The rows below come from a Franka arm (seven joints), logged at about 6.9 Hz.
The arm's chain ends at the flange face. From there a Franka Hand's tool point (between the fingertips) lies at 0.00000 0.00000 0.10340 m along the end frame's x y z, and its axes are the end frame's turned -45 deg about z.
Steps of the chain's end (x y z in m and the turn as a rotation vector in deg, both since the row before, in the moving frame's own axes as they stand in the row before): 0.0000 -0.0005 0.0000 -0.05 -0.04 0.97; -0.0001 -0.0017 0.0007 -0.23 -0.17 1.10; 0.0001 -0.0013 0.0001 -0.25 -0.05 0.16; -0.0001 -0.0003 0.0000 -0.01 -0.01 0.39; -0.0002 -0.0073 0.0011 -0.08 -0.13 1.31; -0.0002 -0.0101 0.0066 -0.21 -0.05 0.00; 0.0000 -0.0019 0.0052 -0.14 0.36 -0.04; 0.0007 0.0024 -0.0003 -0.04 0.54 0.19; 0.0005 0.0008 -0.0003 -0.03 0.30 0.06
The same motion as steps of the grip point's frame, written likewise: 0.0002 -0.0003 0.0000 -0.01 -0.06 0.97; 0.0006 -0.0012 0.0007 -0.04 -0.28 1.10; 0.0006 -0.0006 0.0001 -0.14 -0.21 0.16; 0.0001 -0.0003 0.0000 0.00 -0.01 0.39; 0.0048 -0.0054 0.0011 0.04 -0.15 1.31; 0.0067 -0.0071 0.0066 -0.11 -0.18 0.00; 0.0016 -0.0007 0.0052 -0.35 0.16 -0.04; -0.0006 0.0029 -0.0003 -0.41 0.35 0.19; 0.0001 0.0013 -0.0003 -0.23 0.19 0.06
